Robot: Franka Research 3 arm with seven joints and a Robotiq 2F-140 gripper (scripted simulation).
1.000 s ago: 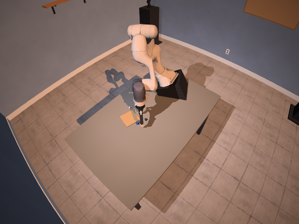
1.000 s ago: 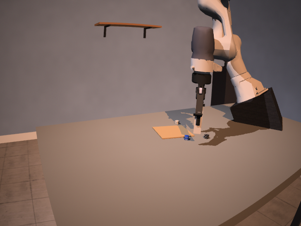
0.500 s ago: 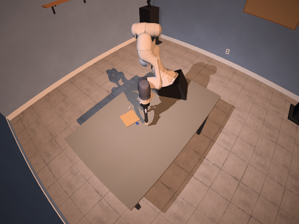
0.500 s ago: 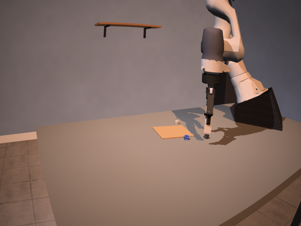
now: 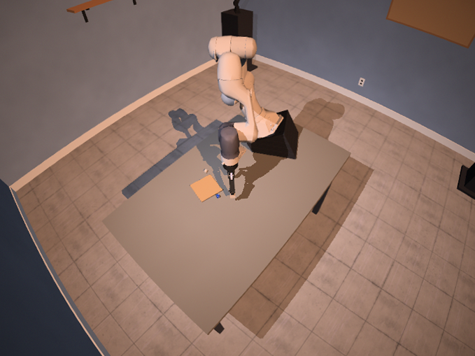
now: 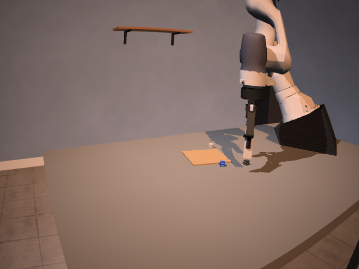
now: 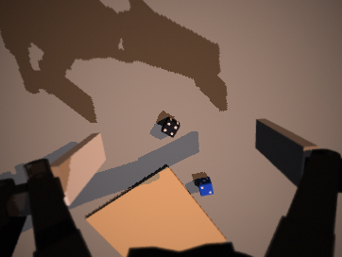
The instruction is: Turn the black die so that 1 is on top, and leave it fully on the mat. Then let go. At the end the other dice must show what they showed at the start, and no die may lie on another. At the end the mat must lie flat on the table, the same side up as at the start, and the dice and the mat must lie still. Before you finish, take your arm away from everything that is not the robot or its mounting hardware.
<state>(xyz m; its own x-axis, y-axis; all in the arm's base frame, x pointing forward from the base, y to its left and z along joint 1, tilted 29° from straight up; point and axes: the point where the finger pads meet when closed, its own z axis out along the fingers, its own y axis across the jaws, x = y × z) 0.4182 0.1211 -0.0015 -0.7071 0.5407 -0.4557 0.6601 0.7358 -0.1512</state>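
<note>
My hand is 10 mm past the black die, 10 mm to the left of it and 50 mm above it. Round my hand: orange mat 80 mm ahead, 130 mm to the right, 60 mm below; then blue die 80 mm ahead, 30 mm to the right, 50 mm below; then white die 220 mm to the right, 50 mm below.
</note>
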